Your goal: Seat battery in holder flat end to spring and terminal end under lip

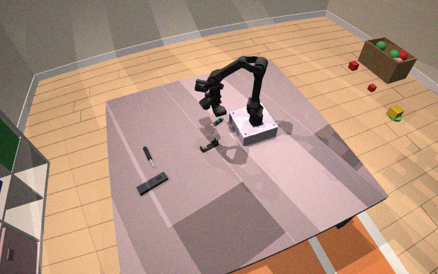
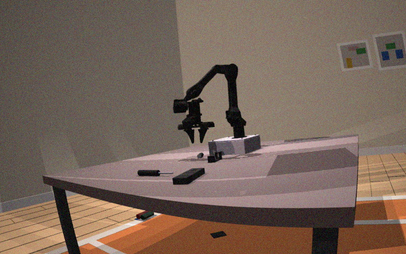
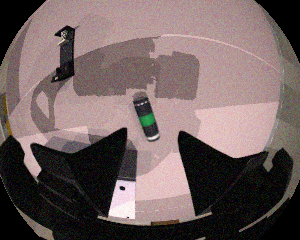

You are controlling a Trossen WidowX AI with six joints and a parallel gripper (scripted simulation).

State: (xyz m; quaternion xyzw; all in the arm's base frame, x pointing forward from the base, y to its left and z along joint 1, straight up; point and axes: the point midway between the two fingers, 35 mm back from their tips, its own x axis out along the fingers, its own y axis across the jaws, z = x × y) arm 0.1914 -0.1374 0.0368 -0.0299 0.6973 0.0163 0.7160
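My gripper tip is 10 mm past the battery and 60 mm above it. Round my gripper tip: screwdriver (420 mm ahead, 130 mm to the left, 60 mm below).
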